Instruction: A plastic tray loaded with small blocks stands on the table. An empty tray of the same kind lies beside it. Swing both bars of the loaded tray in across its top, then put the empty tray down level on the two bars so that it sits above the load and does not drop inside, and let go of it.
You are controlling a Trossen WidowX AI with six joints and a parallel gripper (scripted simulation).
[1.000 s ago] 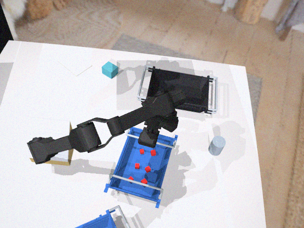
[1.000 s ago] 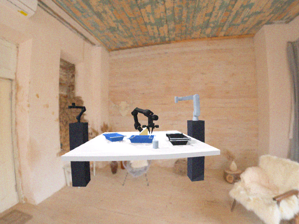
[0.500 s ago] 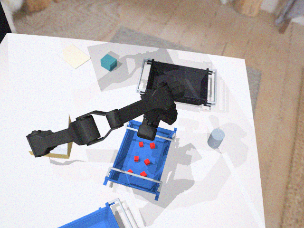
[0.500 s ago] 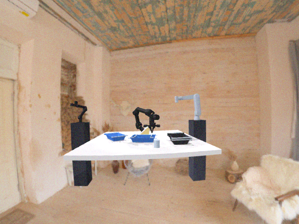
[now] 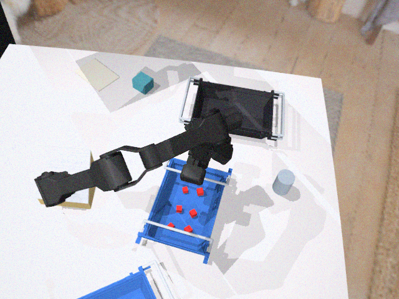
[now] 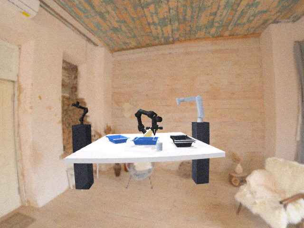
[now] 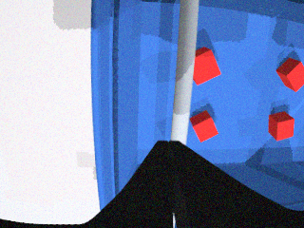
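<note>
Right now my gripper tip is 45 cm to the left of the blue tray, 18 cm past it and 5 cm above it. Also, from my gripper tip: grey cylinder (27 cm ahead, 5 cm below, 2 cm to the left); then teal cube (38 cm to the left, 24 cm behind, 7 cm below); then cream sheet (42 cm to the left, 42 cm behind, 9 cm below).
</note>
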